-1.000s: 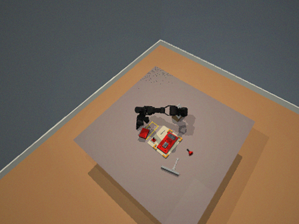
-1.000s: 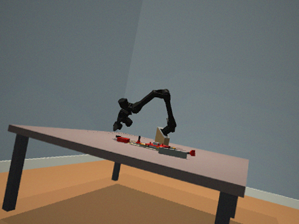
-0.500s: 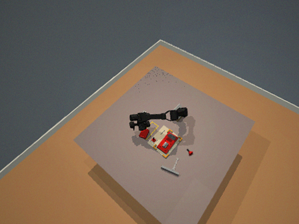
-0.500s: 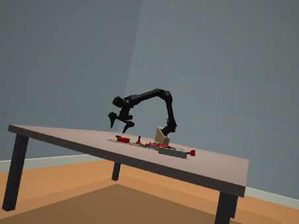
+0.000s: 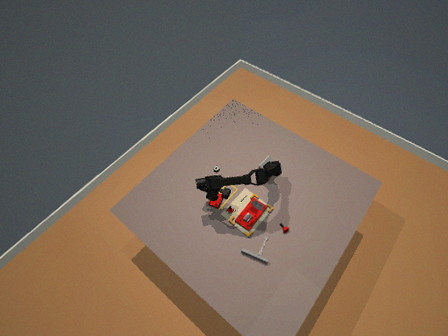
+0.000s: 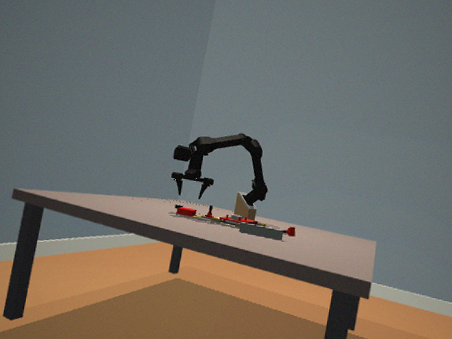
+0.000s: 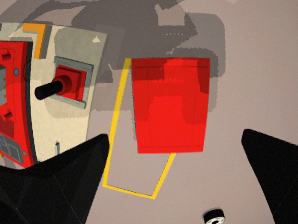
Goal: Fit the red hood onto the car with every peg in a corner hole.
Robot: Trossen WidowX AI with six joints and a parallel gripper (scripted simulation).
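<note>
Right now the red hood is 6 cm below my gripper tip. Round my gripper tip: pale jig plate (20 cm to the left, 9 cm behind, 7 cm below).
</note>
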